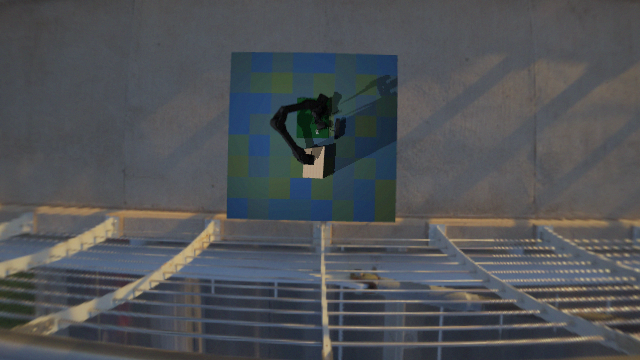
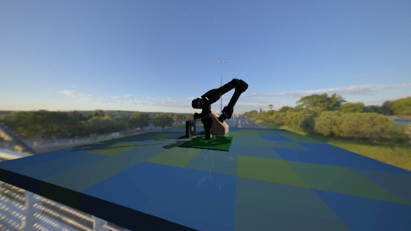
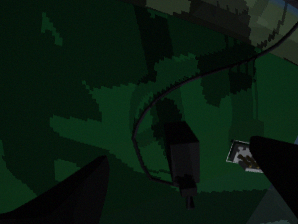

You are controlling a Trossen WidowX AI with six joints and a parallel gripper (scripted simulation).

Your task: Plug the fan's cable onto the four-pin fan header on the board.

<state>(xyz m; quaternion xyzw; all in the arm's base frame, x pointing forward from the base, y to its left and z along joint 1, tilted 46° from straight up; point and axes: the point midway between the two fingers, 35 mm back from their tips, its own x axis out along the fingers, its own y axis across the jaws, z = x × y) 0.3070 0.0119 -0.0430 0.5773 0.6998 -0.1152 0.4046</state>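
My gripper tip is 2 cm above the dark plug, 1 cm to the right of it and 1 cm past it. From my gripper tip the other things lie so: green board 6 cm below, 4 cm to the left, 3 cm ahead; then black fan 14 cm to the right, 6 cm behind, 2 cm above.
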